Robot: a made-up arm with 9 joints.
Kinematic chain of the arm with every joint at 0, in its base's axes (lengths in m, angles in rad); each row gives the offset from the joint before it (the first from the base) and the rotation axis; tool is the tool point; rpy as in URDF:
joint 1: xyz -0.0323 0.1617 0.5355 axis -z
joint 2: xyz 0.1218 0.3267 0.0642 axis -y
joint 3: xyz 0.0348 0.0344 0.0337 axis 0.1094 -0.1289 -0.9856
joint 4: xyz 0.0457 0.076 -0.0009 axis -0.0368 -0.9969 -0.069
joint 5: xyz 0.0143 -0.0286 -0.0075 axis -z
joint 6: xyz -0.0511 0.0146 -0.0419 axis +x
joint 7: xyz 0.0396 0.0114 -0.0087 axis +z
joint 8: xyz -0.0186 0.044 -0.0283 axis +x
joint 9: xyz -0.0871 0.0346 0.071 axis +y
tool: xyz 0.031 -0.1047 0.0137 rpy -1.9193 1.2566 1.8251
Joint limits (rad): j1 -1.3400..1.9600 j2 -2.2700..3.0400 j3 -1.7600..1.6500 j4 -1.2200..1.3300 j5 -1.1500..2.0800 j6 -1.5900..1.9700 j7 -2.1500..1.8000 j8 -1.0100..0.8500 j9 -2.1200..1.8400
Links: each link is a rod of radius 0.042 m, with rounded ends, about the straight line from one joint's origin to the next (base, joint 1, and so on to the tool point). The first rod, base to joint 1, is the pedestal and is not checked.
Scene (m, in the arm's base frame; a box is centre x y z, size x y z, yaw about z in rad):
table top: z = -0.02
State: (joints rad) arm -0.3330 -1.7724 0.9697 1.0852 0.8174 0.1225 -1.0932 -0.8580 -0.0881
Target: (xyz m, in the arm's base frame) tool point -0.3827 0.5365 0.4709
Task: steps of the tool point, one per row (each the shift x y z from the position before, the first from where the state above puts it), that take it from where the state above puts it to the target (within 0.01 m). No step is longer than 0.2 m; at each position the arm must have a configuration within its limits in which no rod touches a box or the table.
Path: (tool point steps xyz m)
1: -0.1537 0.0409 0.0093
2: -0.1635 -0.0184 0.0170
3: -0.1488 -0.0787 0.0228

